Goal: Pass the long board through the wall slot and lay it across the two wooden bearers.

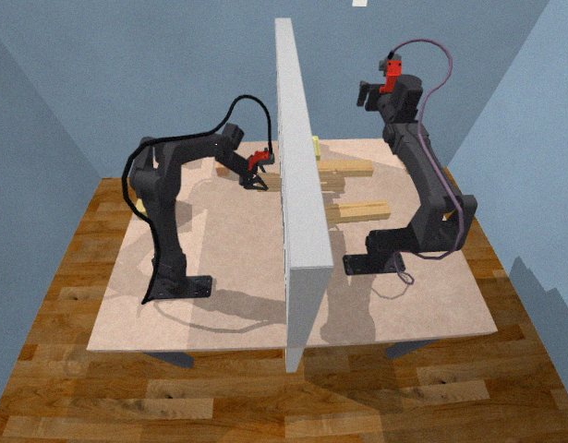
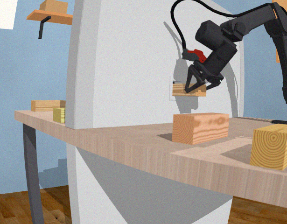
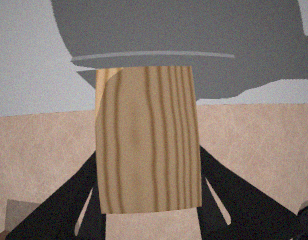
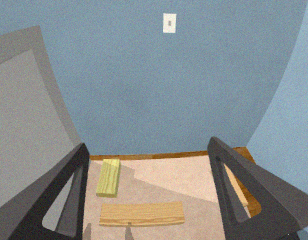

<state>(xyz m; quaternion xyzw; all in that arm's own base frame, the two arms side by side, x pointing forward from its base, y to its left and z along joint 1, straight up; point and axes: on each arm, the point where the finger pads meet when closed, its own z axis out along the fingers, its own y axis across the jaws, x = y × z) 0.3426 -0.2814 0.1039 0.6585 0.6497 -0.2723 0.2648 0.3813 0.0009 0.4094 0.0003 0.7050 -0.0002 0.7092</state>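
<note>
My right gripper is now 70 mm past the long board, 230 mm to the right of it and 310 mm above it. From my right hand the other things lie so: orange block 170 mm ahead, 520 mm to the left, 380 mm below; yellow block 260 mm ahead, 710 mm to the left, 390 mm below; yellow-green offcut 200 mm ahead, 130 mm to the left, 390 mm below.
</note>
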